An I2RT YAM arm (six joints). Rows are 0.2 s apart.
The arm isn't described. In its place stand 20 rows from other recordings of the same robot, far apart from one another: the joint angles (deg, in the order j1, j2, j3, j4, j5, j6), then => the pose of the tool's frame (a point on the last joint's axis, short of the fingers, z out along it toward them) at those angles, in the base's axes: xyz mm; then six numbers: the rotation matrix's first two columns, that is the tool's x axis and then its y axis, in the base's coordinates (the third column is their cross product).
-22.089, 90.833, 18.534, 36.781, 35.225, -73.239 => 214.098 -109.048 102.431 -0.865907 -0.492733 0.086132 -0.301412 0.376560 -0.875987
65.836, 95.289, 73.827, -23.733, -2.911, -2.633 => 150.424 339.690 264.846 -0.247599 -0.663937 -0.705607 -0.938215 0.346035 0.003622
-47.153, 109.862, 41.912, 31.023, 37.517, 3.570 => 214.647 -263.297 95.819 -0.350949 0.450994 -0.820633 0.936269 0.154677 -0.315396
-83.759, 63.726, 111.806, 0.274, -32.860, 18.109 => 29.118 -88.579 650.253 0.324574 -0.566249 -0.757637 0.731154 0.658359 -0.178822
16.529, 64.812, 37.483, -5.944, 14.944, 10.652 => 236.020 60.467 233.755 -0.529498 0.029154 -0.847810 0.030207 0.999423 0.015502
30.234, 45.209, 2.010, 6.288, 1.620, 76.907 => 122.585 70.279 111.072 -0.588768 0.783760 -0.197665 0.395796 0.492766 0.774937
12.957, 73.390, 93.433, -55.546, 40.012, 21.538 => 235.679 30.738 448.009 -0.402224 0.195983 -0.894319 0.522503 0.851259 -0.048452
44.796, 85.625, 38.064, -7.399, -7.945, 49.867 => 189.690 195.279 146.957 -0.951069 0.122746 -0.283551 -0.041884 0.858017 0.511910
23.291, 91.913, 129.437, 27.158, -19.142, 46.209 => 209.031 102.694 671.459 0.211958 0.833704 -0.509913 -0.946990 0.304108 0.103574
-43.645, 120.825, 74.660, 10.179, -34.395, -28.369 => 340.880 -297.336 144.293 -0.487575 -0.076774 -0.869699 0.008049 0.995689 -0.092408
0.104, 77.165, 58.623, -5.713, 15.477, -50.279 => 311.480 -8.934 305.388 -0.448309 -0.742089 -0.498321 -0.161612 0.615584 -0.771322
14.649, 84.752, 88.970, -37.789, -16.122, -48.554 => 312.832 91.990 394.421 -0.004219 -0.745398 -0.666606 -0.710000 0.471658 -0.522914
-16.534, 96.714, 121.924, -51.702, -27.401, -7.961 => 332.031 -81.476 487.222 -0.403812 -0.008389 -0.914804 -0.200059 0.976565 0.079355
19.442, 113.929, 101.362, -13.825, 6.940, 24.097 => 451.427 154.783 311.463 -0.475867 0.261827 -0.839641 -0.037313 0.947792 0.316699
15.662, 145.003, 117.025, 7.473, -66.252, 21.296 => 533.797 183.504 172.021 -0.653547 -0.031336 -0.756237 -0.747930 0.179986 0.638910
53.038, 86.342, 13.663, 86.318, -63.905, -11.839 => 107.042 195.418 182.079 0.318539 0.273216 -0.907682 -0.828502 -0.385005 -0.406639
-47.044, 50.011, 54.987, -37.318, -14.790, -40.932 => 129.865 -126.142 338.793 -0.642736 -0.239277 -0.727762 0.184732 0.873531 -0.450353
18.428, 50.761, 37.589, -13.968, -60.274, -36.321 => 167.440 88.378 278.757 0.178409 -0.250127 -0.951634 -0.973345 0.096791 -0.207919
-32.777, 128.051, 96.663, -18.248, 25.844, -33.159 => 405.089 -279.289 164.212 -0.932637 0.015037 -0.360503 0.256198 0.731138 -0.632297
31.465, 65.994, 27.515, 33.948, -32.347, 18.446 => 199.437 144.379 240.969 -0.347401 0.100797 -0.932284 -0.828573 0.432519 0.355518
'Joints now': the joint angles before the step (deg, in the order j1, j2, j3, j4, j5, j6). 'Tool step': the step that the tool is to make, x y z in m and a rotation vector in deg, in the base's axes. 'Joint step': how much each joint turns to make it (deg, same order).
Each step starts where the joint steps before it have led.
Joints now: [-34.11 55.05 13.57 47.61 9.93 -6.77]
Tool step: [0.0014 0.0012 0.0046 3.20 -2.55 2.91]
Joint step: [0.09 -1.02 1.01 -2.37 -2.38 4.40]
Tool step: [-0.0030 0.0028 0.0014 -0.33 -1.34 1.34]
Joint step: [-0.05 -1.44 -0.68 0.45 -1.33 0.63]
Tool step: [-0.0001 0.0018 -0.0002 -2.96 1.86 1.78]
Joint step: [0.03 -0.28 -0.33 0.46 -2.18 -3.26]
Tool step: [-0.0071 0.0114 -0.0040 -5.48 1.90 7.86]
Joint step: [0.06 -3.96 -2.75 0.27 -8.52 -4.44]
